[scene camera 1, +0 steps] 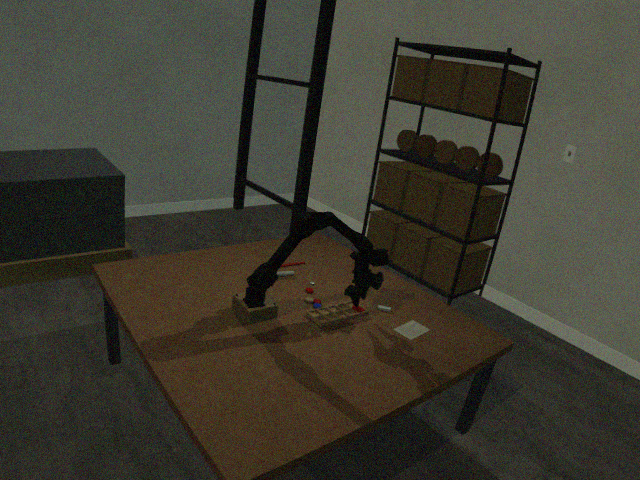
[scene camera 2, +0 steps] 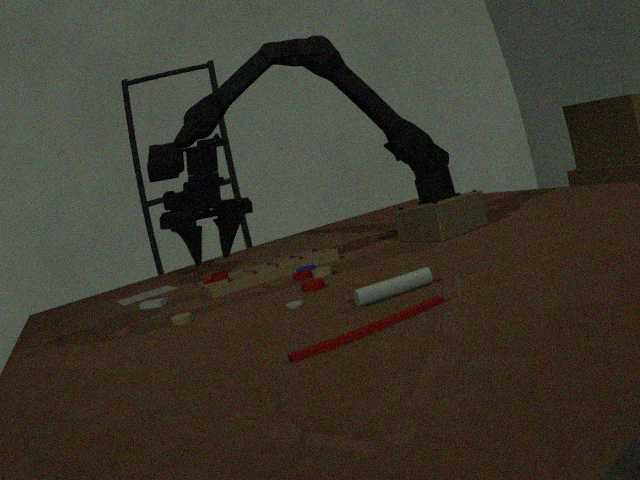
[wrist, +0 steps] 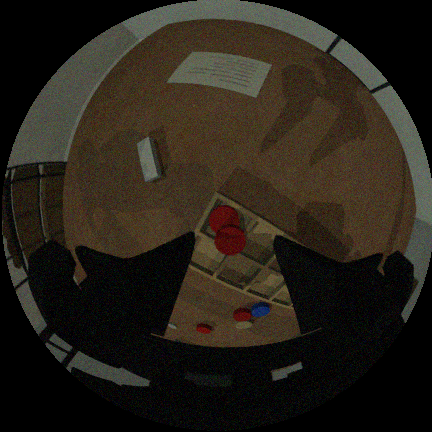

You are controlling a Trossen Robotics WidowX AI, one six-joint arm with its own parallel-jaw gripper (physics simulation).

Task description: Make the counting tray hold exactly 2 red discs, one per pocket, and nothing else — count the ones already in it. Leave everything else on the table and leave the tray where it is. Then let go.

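The wooden counting tray (scene camera 1: 338,323) (scene camera 2: 248,283) (wrist: 257,219) has two rows of pockets. Two red discs lie at its far end in the wrist view: one red disc (wrist: 223,218) in the corner pocket, and another red disc (wrist: 230,241) overlapping it and lying across the divider. In scene camera 2 a red disc (scene camera 2: 219,276) shows raised at the tray's end. My gripper (scene camera 1: 356,303) (scene camera 2: 212,259) (wrist: 234,238) is open and empty, a little above that end. Two more red discs lie on the table beside the tray: one (scene camera 2: 312,284) (wrist: 204,328), the other (scene camera 2: 302,274) (wrist: 242,314) by a blue disc (wrist: 260,309).
A pale disc (scene camera 2: 322,270) (wrist: 244,325) lies by the blue one. A white block (scene camera 1: 384,308) (scene camera 2: 153,303) (wrist: 150,159) and a printed sheet (scene camera 1: 412,329) (wrist: 220,73) lie past the tray. A white cylinder (scene camera 2: 392,286), red rod (scene camera 2: 367,329), small white piece (scene camera 2: 294,304) and tan piece (scene camera 2: 180,318) are on the table.
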